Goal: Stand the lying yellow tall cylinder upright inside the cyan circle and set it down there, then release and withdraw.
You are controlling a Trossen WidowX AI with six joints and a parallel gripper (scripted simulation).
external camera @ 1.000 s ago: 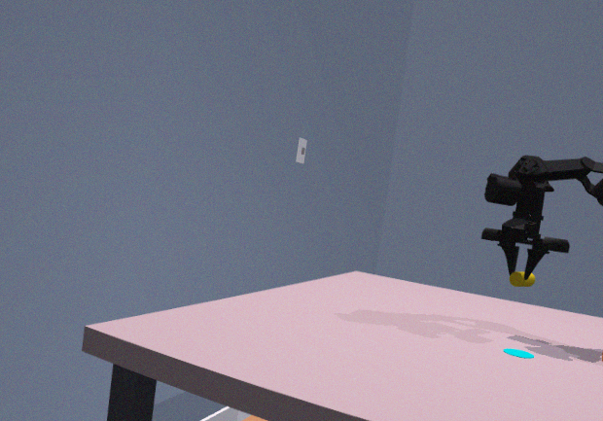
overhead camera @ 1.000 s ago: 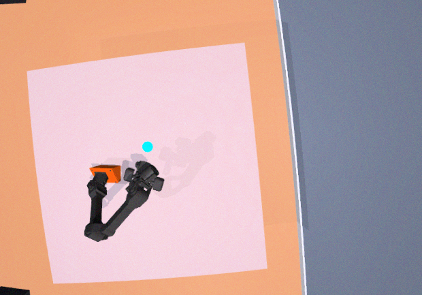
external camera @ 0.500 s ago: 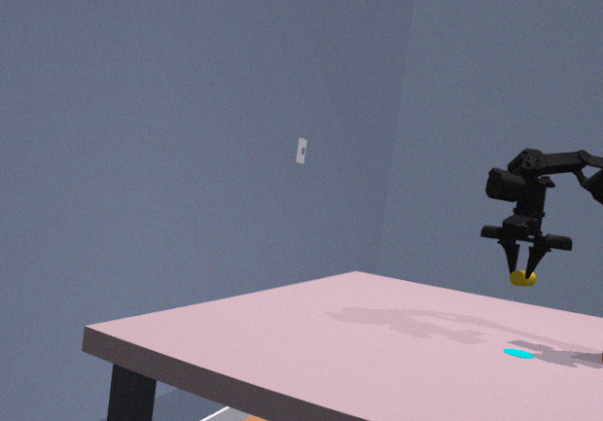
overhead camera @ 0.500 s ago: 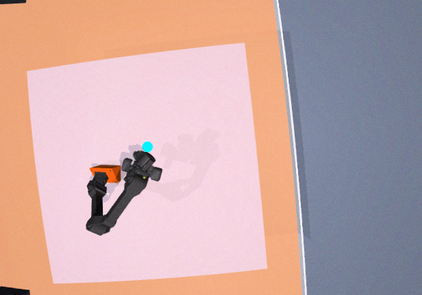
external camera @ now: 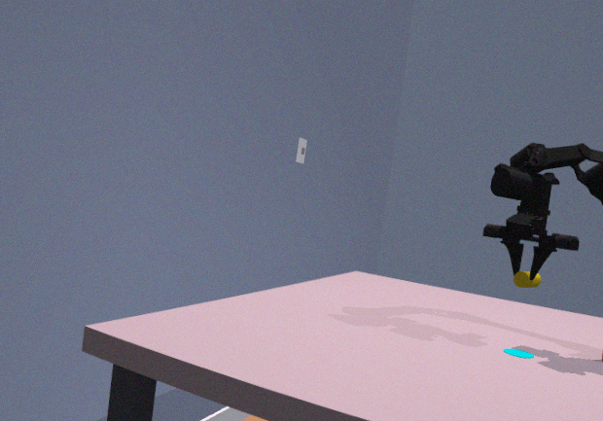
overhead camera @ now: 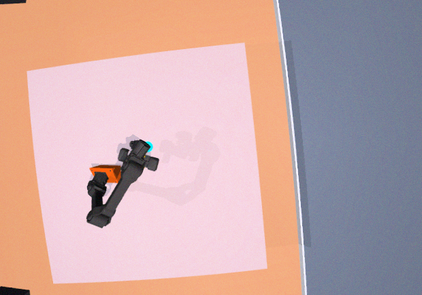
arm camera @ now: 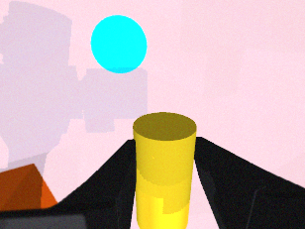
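Now: the cyan circle 2 cm behind my gripper tip, 5 cm to the left of it and 14 cm below it. From my gripper tip the other things lie so: yellow tall cylinder (1 cm behind, 2 cm to the right).
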